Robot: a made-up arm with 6 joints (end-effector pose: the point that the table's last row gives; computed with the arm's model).
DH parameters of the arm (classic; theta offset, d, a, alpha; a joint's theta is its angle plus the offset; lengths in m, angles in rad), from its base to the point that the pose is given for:
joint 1: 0 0.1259 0 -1.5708
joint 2: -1.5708 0 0.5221 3.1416
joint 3: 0 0 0 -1.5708
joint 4: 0 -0.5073 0 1.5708
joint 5: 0 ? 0 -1.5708
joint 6: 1.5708 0 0 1.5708
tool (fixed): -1.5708 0 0 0
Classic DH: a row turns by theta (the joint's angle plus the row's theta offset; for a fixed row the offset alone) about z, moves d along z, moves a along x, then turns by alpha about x.
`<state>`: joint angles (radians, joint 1 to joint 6).
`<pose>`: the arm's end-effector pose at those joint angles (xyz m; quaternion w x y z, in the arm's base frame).
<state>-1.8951 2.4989 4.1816 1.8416 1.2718 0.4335</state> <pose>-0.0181 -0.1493 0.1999 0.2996 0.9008 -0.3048 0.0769</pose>
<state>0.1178 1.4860 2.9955 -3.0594 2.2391 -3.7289</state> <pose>0.5434 0.1785 0.6759 0.8966 0.2620 0.3459 -0.0881</pose>
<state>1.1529 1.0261 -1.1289 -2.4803 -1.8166 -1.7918</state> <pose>-0.0381 0.1356 0.0118 0.4982 -0.3693 -0.3132 0.7193</pose>
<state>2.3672 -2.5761 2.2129 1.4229 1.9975 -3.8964</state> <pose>0.1037 -0.0780 -0.8121 0.0849 0.3761 -0.8446 0.3715</pose>
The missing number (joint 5, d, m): 0.1138
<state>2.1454 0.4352 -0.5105 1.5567 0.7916 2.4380</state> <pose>-0.3298 0.5123 0.2545 0.2940 -0.0324 0.9541 0.0462</pose>
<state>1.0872 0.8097 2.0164 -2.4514 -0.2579 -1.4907</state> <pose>0.2136 0.5954 0.9342 0.5103 -0.4528 -0.6396 -0.3543</pose>
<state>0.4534 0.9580 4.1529 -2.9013 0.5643 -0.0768</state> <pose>-0.1212 0.0639 0.4262 0.2616 -0.2603 0.0192 -0.9292</pose>
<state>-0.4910 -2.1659 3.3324 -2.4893 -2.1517 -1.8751</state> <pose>-0.0652 0.1374 -0.5742 0.5320 -0.6103 -0.5386 -0.2333</pose>
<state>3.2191 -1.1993 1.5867 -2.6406 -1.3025 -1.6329</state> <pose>0.9479 -0.0265 0.5433 0.7293 0.5067 0.1891 -0.4191</pose>
